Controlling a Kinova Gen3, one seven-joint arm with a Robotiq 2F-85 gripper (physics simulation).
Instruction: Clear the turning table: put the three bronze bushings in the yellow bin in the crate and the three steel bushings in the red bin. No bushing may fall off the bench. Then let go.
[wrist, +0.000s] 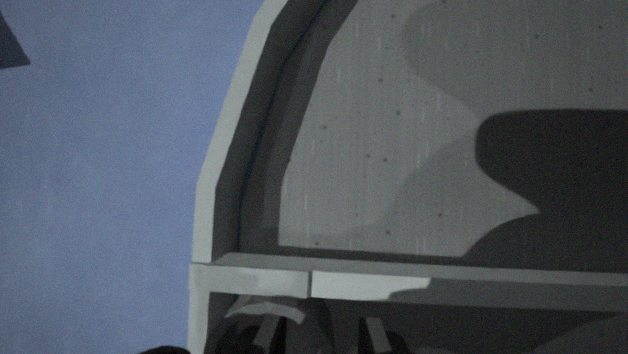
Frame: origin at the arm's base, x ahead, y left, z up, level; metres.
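Seen in the pictures: gripper, fingertip midpoint: (321, 342).
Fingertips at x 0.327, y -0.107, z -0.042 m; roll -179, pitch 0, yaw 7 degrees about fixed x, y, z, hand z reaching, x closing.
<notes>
Pixels of each thing's top centre, then the offset from my fingertips to it. "spot": a spot on its surface instead. Level surfaces: height alone.
- grey turning table, surface spot: (373, 175) spot: dx +0.009, dy +0.062, dz -0.005 m
- raised pale rim, surface spot: (219, 154) spot: dx -0.041, dy +0.059, dz +0.024 m
- pale straight bar, surface spot: (351, 284) spot: dx +0.005, dy +0.027, dz +0.024 m
- grey steel-looking bushing, surface spot: (263, 307) spot: dx -0.019, dy +0.018, dz +0.033 m
- blue bench top, its level: dz -0.058 m
The wrist view is close over the left edge of the grey turning table (373, 175), which has a raised pale rim (219, 154). A pale straight bar (351, 284) crosses the table from the rim. Just below the bar, against the rim, a grey steel-looking bushing (263, 307) stands with its ring-shaped top partly showing. My gripper (320, 338) is at the bottom edge, fingers partly open with a gap between them. The left finger is over the bushing, and I cannot tell whether it touches it. The right finger is clear of it. No other bushing and no bin shows.
The blue bench top (87, 175) fills the left half, beyond the table's rim. A dark corner of some object (8, 48) shows at the top left. Dark shadows of the arm lie across the table's right side.
</notes>
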